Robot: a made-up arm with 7 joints.
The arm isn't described. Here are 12 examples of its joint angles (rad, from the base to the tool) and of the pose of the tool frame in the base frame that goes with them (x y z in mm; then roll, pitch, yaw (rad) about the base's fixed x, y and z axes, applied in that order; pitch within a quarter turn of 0, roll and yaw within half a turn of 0).
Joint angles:
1: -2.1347 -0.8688 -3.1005 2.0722 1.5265 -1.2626 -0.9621
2: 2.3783 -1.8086 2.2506 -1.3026 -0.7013 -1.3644 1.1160
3: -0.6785 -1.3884 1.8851 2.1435 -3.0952 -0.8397 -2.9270
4: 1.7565 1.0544 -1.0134 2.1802 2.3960 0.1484 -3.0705
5: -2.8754 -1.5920 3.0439 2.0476 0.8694 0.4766 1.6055
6: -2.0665 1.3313 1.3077 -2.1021 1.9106 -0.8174 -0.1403
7: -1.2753 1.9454 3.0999 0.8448 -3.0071 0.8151 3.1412
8: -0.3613 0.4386 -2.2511 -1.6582 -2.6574 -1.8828 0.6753
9: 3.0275 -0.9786 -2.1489 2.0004 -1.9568 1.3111 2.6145
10: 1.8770 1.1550 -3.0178 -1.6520 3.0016 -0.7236 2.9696
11: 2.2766 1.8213 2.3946 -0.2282 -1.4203 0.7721 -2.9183
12: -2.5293 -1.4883 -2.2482 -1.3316 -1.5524 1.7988 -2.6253
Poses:
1: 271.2 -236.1 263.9 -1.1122 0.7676 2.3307
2: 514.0 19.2 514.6 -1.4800 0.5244 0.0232
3: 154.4 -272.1 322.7 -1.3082 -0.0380 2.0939
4: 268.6 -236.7 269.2 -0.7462 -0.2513 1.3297
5: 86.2 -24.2 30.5 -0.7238 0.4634 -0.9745
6: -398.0 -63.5 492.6 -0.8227 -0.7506 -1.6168
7: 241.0 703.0 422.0 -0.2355 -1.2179 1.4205
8: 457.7 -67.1 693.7 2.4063 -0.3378 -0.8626
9: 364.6 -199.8 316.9 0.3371 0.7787 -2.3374
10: -225.5 -483.6 175.9 0.1766 -1.0655 -2.2966
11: -471.3 -541.2 127.3 -0.8279 0.0468 -1.3457
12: 521.3 32.1 576.1 -0.1845 -0.4162 1.3039
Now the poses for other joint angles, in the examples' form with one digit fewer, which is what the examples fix.
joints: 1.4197 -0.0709 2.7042 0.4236 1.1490 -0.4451 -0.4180
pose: -146 173 1184 2.671 0.002 1.531
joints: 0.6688 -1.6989 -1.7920 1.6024 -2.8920 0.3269 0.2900
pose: 2 561 281 -1.183 0.556 2.944
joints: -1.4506 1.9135 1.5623 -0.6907 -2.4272 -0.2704 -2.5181
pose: -181 713 219 1.271 -1.137 0.632
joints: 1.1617 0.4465 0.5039 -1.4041 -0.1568 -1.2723 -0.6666
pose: 61 247 848 0.876 -0.375 0.600
